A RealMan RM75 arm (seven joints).
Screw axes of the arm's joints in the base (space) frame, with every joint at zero. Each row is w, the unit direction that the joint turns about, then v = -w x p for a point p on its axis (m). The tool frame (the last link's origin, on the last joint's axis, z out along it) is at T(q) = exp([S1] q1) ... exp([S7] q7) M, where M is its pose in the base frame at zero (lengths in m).
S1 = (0, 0, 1, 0.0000, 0.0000, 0.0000)
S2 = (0, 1, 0, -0.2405, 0.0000, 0.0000)
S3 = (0, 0, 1, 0.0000, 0.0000, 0.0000)
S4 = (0, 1, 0, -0.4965, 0.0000, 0.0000)
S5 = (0, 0, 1, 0.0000, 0.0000, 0.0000)
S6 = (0, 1, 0, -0.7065, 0.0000, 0.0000)
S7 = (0, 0, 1, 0.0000, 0.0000, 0.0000)
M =
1 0 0 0.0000
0 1 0 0.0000
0 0 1 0.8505
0 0 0 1
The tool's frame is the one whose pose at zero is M.
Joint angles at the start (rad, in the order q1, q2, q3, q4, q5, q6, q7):
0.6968, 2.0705, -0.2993, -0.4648, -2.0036, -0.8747, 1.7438
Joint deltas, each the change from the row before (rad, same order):
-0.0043, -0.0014, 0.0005, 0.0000, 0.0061, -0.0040, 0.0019
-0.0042, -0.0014, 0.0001, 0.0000, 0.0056, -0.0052, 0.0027
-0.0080, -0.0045, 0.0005, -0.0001, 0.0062, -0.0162, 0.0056
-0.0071, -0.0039, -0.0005, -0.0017, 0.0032, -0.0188, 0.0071
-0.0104, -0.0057, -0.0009, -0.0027, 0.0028, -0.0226, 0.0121
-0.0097, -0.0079, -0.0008, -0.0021, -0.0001, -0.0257, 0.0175
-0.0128, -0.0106, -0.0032, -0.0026, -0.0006, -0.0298, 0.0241
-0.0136, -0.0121, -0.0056, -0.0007, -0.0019, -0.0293, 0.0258
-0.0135, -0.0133, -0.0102, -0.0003, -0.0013, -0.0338, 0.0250
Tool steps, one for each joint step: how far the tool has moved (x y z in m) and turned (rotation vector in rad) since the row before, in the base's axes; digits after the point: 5 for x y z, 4 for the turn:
0.00126, -0.00099, 0.00107, 0.0035, 0.0072, -0.0028
0.00105, -0.00103, 0.00093, 0.0024, 0.0078, -0.0019
0.00170, -0.00218, 0.00208, 0.0003, 0.0134, 0.0012
0.00091, -0.00209, 0.00174, -0.0028, 0.0125, 0.0044
0.00201, -0.00302, 0.00268, -0.0035, 0.0158, 0.0020
0.00180, -0.00294, 0.00321, -0.0064, 0.0183, 0.0021
0.00274, -0.00385, 0.00417, -0.0091, 0.0215, -0.0002
0.00323, -0.00431, 0.00399, -0.0127, 0.0205, -0.0021
0.00240, -0.00451, 0.00373, -0.0179, 0.0190, 0.0032

